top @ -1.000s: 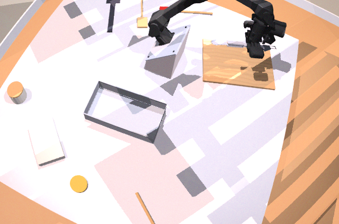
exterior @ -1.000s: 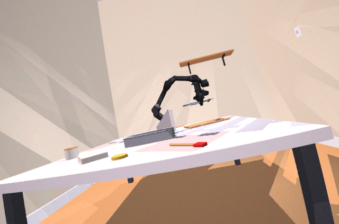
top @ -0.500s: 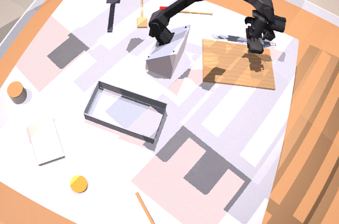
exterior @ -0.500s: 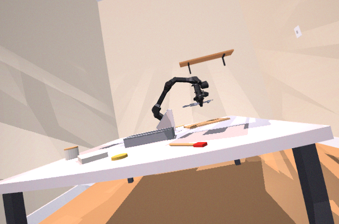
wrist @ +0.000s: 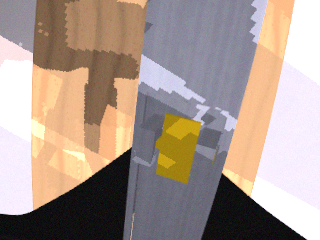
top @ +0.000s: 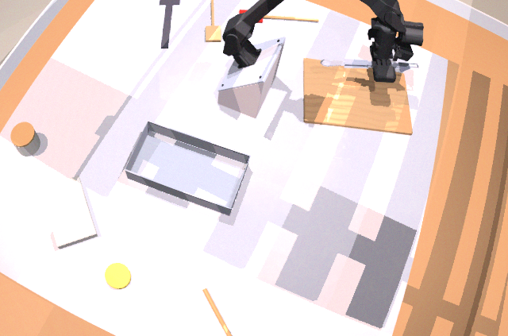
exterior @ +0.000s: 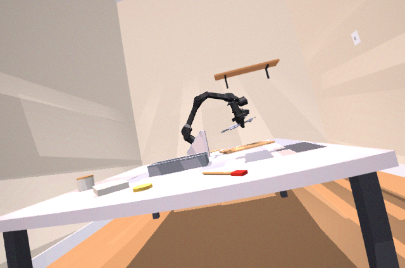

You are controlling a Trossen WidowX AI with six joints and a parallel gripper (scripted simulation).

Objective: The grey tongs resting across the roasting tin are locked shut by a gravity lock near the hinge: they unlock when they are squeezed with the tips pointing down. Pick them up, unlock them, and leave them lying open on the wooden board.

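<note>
My gripper tip is now 10 mm past the yellow lock piece, 20 mm to the right of it and 40 mm below it. Round my gripper tip: wooden board: 20 mm to the right, 140 mm below; then roasting tin: 450 mm ahead, 400 mm to the right, 120 mm below; then red spatula: 190 mm behind, 380 mm to the right, 140 mm below.
</note>
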